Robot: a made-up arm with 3 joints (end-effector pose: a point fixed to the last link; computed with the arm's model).
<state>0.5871 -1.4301 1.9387</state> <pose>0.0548 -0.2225 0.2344 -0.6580 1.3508 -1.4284</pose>
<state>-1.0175 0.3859 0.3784</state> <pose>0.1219 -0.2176 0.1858 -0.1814 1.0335 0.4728</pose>
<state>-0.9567 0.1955 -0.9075</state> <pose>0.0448 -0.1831 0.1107 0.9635 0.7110 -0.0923</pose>
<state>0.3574 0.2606 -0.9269</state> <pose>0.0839 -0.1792 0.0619 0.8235 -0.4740 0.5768</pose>
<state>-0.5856 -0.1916 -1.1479</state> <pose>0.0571 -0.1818 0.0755 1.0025 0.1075 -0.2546</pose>
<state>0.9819 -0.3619 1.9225</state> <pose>-0.0090 -0.1276 0.1798 -1.1654 0.1609 -1.2823</pose>
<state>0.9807 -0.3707 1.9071</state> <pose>-0.0094 -0.1292 0.1799 -1.1499 0.1582 -1.2785</pose>
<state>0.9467 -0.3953 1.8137</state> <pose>-0.0107 -0.1372 0.1812 -1.0922 0.1376 -1.2333</pose>
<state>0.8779 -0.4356 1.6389</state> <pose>-0.0118 -0.1517 0.1826 -0.9867 0.1016 -1.1512</pose>
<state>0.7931 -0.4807 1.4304</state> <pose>-0.0114 -0.1683 0.1819 -0.8574 0.0635 -1.0632</pose>
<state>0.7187 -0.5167 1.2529</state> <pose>-0.0096 -0.1813 0.1795 -0.7454 0.0344 -0.9963</pose>
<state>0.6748 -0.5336 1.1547</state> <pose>-0.0081 -0.1880 0.1777 -0.6849 0.0197 -0.9603</pose>
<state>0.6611 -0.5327 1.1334</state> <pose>-0.0075 -0.1893 0.1776 -0.6761 0.0178 -0.9482</pose>
